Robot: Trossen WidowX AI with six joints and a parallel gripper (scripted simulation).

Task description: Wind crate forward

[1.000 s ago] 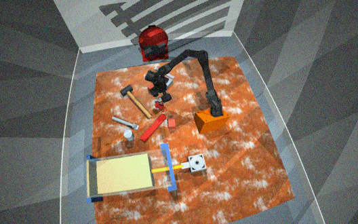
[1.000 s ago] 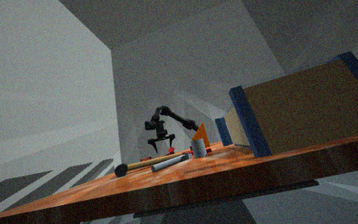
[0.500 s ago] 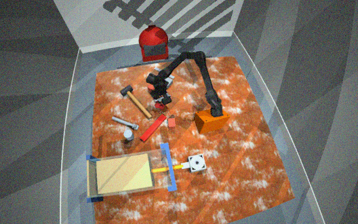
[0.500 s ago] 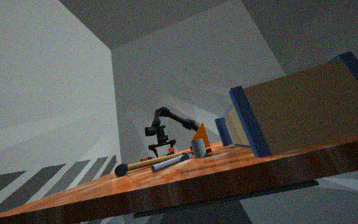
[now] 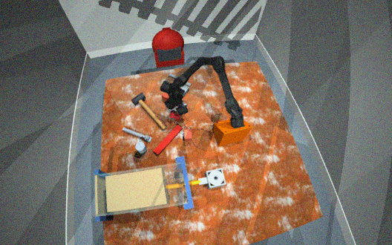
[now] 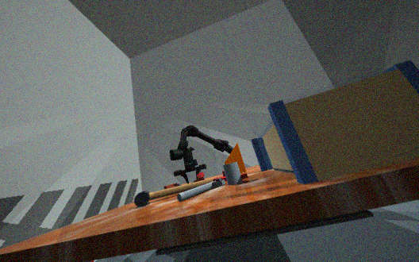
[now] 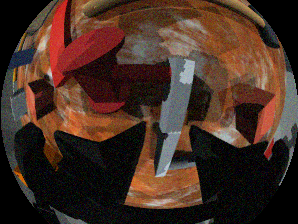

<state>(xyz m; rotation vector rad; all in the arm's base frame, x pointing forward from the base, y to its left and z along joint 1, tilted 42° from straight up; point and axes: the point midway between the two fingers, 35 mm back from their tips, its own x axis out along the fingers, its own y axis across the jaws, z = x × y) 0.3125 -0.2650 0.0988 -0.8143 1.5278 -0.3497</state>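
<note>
My gripper tip is 1 cm short of the red-knobbed winch handle, 1 cm to the right of it and 1 cm below it. From my gripper tip the other things lie so: red knob (4 cm ahead, 5 cm to the left, 2 cm above); then grey block (6 cm behind, 15 cm to the right, 1 cm above); then red bar (10 cm ahead, 21 cm to the left).
</note>
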